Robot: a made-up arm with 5 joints.
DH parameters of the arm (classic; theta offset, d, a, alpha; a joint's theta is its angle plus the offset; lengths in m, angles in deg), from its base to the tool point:
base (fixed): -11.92 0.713 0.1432 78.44
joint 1: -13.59 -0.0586 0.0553 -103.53
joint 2: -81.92 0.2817 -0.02 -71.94
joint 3: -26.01 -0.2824 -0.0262 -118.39
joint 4: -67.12 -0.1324 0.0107 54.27
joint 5: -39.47 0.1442 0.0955 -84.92
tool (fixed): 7.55 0.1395 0 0
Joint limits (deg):
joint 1: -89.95..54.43
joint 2: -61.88..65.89
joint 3: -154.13..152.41
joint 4: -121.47..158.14
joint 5: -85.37..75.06
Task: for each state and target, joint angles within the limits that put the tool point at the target. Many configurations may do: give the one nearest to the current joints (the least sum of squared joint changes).
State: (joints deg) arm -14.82 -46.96 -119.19 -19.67 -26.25
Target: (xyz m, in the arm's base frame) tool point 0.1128 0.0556 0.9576
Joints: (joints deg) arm -2.55 -39.63 -135.27 -29.09 -21.10
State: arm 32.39 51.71 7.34 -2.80 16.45
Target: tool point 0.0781 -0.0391 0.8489
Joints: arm 36.36 54.31 2.53 4.49 32.56
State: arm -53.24 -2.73 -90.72 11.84 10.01
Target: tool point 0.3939 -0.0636 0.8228
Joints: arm -62.09 9.38 -87.46 2.65 11.63
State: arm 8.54 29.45 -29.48 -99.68 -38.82
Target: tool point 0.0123 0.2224 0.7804
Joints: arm -13.62 15.92 -26.61 -72.06 -31.25
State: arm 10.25 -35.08 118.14 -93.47 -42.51
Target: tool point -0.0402 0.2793 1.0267
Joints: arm -9.50 -53.06 152.17 -96.22 -46.22
